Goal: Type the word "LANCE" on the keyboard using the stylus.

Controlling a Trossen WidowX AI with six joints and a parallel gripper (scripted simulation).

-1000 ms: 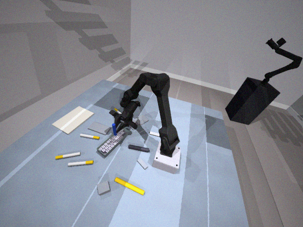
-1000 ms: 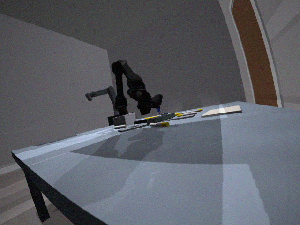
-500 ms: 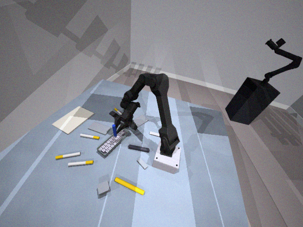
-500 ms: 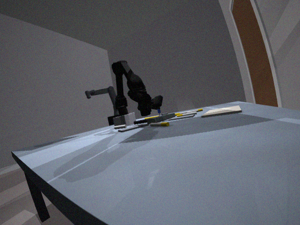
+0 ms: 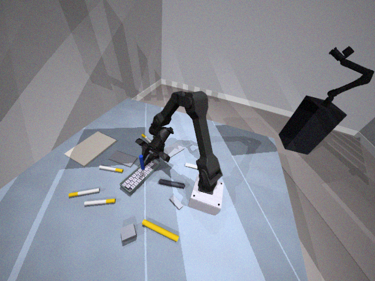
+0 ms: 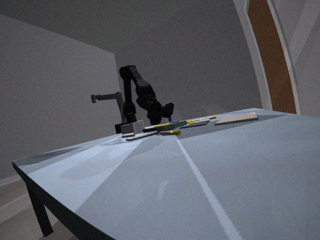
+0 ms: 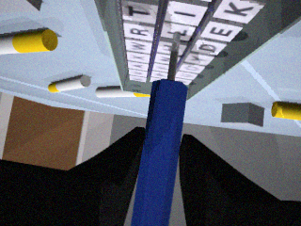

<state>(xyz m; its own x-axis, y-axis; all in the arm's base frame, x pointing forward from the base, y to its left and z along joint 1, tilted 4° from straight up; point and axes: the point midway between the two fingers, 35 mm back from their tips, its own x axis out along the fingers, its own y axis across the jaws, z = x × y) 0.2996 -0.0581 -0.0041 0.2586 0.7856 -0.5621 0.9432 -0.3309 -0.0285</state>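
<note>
My gripper tip is 10 mm above the blue stylus. Round my gripper tip: grey block 60 mm behind, 260 mm to the left, 60 mm below; then dark cylinder 150 mm behind, 20 mm to the left, 60 mm below; then grey card 150 mm ahead, 50 mm to the right, 70 mm below.
</note>
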